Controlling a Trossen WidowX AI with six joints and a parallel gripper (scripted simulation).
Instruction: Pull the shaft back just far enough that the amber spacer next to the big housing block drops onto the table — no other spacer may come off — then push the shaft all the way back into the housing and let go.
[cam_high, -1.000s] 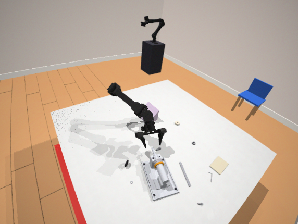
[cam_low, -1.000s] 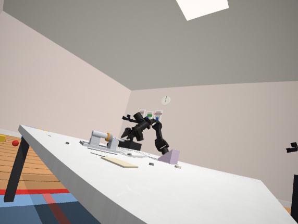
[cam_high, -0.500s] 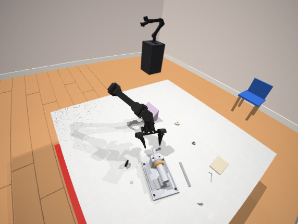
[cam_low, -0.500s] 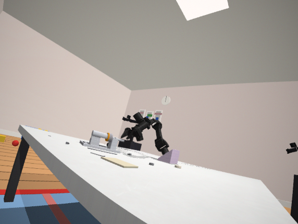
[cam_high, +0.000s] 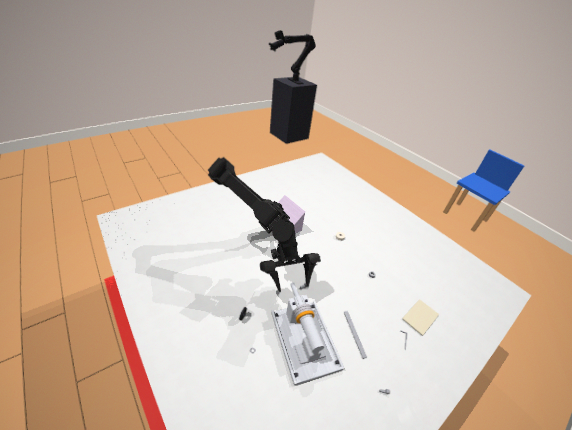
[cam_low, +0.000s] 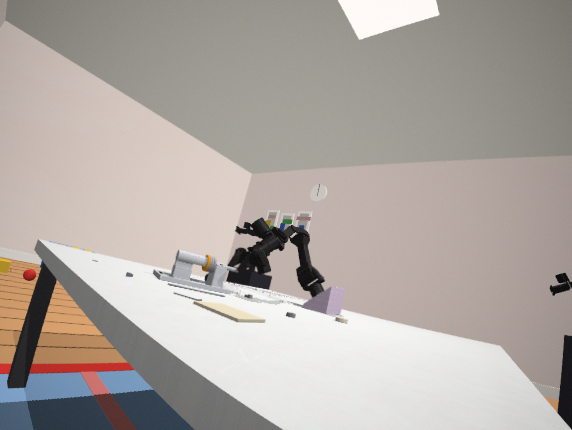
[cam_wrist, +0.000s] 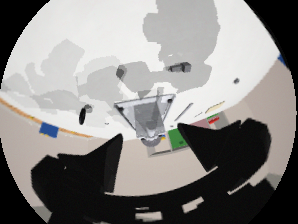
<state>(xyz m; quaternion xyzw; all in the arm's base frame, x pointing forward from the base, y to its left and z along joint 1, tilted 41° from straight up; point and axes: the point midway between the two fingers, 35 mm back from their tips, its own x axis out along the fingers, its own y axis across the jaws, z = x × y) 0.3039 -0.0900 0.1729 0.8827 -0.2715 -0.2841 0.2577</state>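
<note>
Now: the steel shaft 6 cm ahead of my gripper tip and 2 cm to the right of it. Round my gripper tip: grey bar (20 cm ahead, 10 cm to the left, 8 cm below); black piece (4 cm behind, 16 cm to the right, 6 cm below); amber spacer (9 cm ahead, 3 cm to the right).
</note>
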